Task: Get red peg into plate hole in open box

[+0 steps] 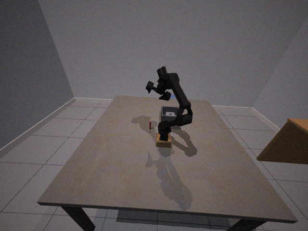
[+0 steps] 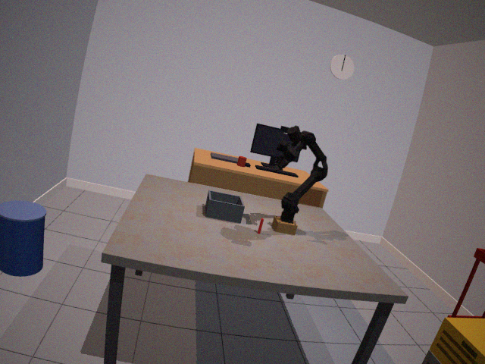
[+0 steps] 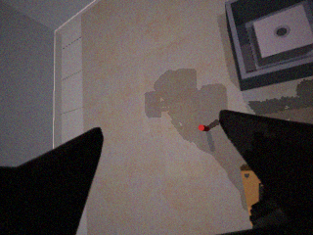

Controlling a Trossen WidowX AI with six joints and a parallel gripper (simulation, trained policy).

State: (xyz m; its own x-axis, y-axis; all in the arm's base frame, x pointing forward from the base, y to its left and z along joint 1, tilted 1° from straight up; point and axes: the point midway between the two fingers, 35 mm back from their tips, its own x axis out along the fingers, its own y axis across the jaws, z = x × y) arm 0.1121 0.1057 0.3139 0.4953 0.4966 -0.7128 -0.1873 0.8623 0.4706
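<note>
Now: the red peg 300 mm below my gripper tip, 20 mm to the left of it and 10 mm ahead of it. Round my gripper tip: grey box 320 mm below, 220 mm ahead, 140 mm to the right; light plate 300 mm below, 220 mm ahead, 140 mm to the right.
</note>
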